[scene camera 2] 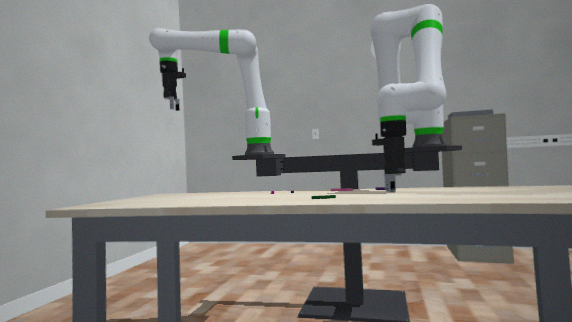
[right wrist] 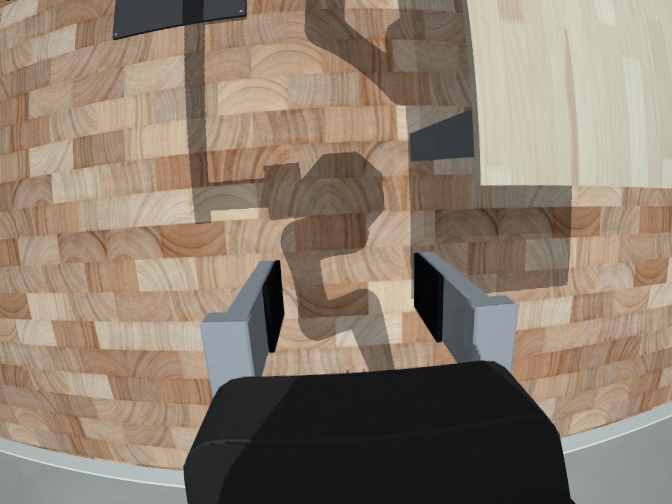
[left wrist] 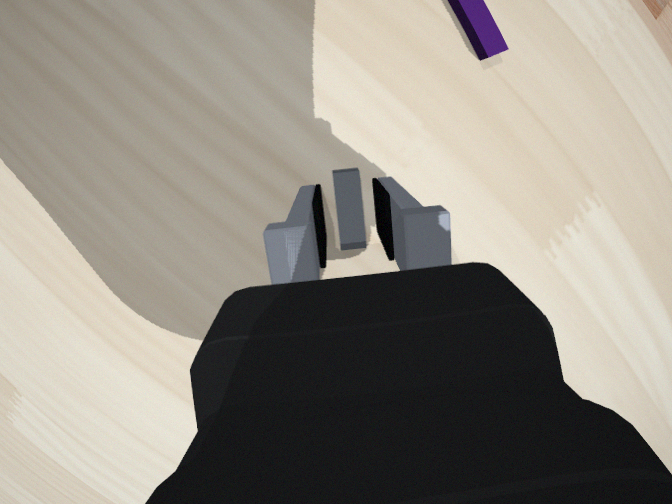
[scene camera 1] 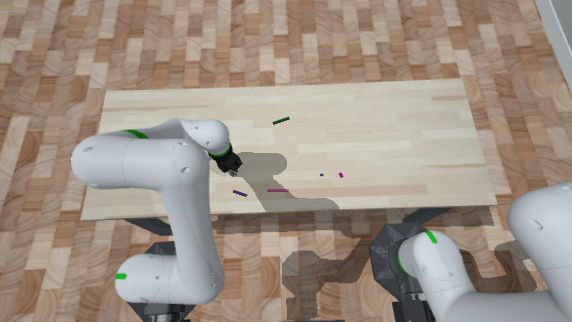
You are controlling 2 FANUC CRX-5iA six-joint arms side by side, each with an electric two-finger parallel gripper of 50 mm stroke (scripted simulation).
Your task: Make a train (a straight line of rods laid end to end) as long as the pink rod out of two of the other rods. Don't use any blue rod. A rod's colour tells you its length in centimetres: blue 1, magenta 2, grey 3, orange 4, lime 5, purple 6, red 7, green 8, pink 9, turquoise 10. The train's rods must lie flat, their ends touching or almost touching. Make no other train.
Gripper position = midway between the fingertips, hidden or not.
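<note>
A grey rod [left wrist: 347,187] is visible, though in the right wrist view the rod is out of frame. The left gripper [scene camera 2: 390,190] can be seen, and the left wrist view has that gripper [left wrist: 349,208] too, while the right gripper [right wrist: 348,284] is also in sight.
</note>
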